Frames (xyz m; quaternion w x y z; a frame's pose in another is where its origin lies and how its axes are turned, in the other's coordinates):
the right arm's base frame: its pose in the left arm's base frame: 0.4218 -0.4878 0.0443 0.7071 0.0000 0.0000 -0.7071
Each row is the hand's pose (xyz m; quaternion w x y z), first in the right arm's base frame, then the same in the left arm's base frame.
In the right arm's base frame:
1: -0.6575 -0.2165 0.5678 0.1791 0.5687 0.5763 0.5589
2: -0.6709 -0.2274 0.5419 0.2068 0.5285 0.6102 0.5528
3: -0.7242 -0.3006 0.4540 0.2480 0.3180 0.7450 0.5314
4: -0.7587 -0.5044 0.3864 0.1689 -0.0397 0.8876 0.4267
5: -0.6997 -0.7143 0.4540 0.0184 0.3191 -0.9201 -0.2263
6: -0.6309 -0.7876 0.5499 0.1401 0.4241 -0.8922 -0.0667
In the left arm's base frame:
1: 0.2053 0.1697 0.6121 0.5218 0.8096 0.0054 0.2686
2: 0.1944 0.1831 0.5862 0.5371 0.8052 0.0578 0.2447
3: 0.1212 0.2364 0.4983 0.5511 0.7516 0.3019 0.2004
4: -0.0826 0.2709 0.4307 0.4212 0.5996 0.6557 0.1823
5: -0.2925 0.2119 0.4983 0.1470 0.4250 0.8763 0.1730
6: -0.3658 0.1431 0.5942 0.0519 -0.3310 -0.9308 -0.1462

